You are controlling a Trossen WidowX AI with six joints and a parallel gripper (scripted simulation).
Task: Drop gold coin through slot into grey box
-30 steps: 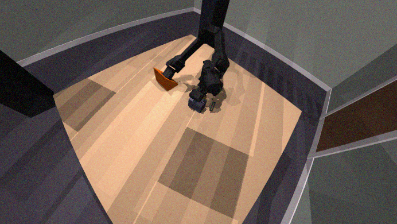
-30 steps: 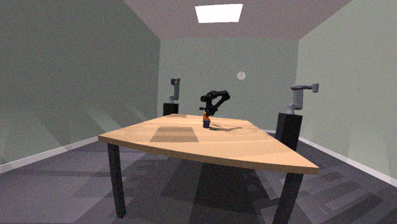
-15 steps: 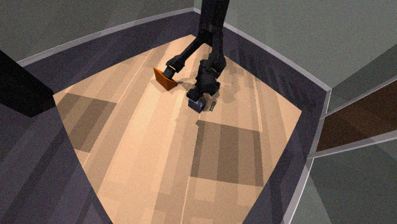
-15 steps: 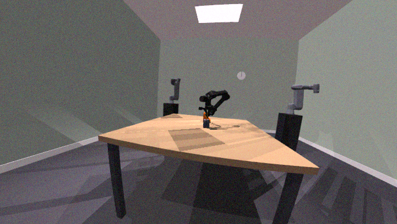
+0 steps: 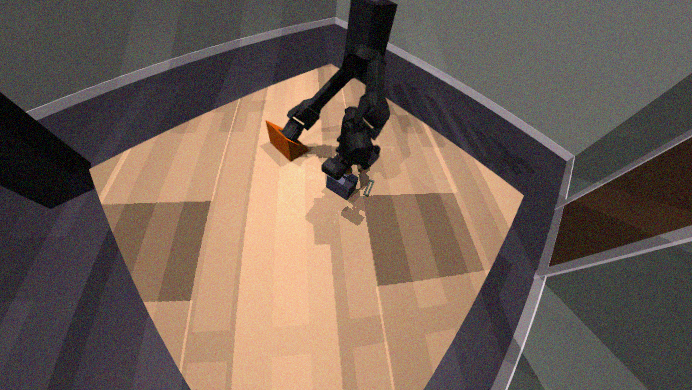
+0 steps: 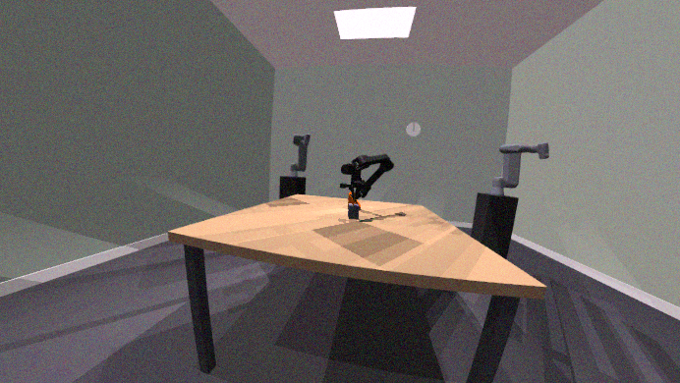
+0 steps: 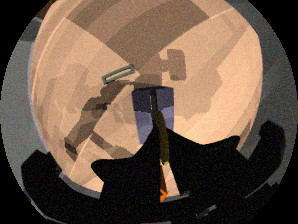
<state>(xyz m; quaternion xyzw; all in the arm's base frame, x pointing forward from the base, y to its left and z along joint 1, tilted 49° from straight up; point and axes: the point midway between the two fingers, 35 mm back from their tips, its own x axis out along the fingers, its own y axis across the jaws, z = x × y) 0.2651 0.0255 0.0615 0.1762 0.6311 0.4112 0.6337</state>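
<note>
Right now the gold coin is 2 cm above my gripper tip.
</note>
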